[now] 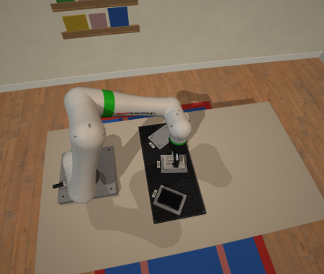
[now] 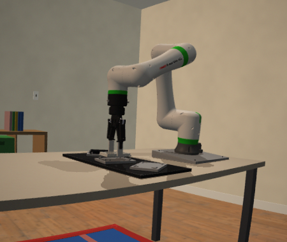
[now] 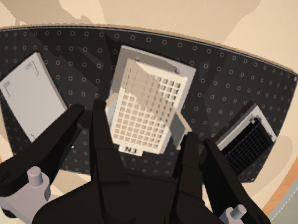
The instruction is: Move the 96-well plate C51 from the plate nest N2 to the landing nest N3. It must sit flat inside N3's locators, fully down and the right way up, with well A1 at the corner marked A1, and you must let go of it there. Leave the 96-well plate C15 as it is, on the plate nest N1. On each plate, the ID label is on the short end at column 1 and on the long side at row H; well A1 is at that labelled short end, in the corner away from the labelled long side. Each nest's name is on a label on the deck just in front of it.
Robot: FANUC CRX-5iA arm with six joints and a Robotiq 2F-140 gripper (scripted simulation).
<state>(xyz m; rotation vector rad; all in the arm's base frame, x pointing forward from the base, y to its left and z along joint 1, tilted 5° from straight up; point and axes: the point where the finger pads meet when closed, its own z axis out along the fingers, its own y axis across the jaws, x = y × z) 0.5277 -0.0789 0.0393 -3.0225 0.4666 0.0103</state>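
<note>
Now: hand 2 cm above the white 96-well plate C51. Also, from my hand: landing nest N3 (5 cm below); N2 label (9 cm behind, 17 cm to the left, 6 cm below); grey plate nest N2 (21 cm to the left, 5 cm below).
</note>
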